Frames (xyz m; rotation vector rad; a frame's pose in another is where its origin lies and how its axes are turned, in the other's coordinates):
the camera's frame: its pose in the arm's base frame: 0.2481 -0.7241 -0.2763 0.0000 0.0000 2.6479
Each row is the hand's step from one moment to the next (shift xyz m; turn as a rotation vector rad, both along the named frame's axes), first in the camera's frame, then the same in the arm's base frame.
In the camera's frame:
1: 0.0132 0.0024 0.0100 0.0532 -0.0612 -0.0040
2: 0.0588 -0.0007 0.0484 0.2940 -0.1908 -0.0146
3: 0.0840 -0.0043 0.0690 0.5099 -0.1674 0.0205
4: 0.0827 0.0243 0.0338 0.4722 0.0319 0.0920
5: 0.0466 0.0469 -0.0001 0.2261 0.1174 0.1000
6: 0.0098 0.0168 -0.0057 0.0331 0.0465 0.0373
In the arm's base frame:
1: -0.0128 0.0041 0.0100 -0.0178 0.0791 -0.0040
2: -0.0514 0.0285 0.0484 -0.1685 0.3073 -0.0146
3: -0.0719 0.0436 0.0690 -0.3697 0.3890 0.0205
4: -0.0843 0.0178 0.0338 -0.4309 0.1957 0.0920
5: -0.0633 -0.0192 -0.0001 -0.2547 0.0038 0.1000
6: -0.0166 -0.0101 -0.0057 -0.0512 -0.0253 0.0373

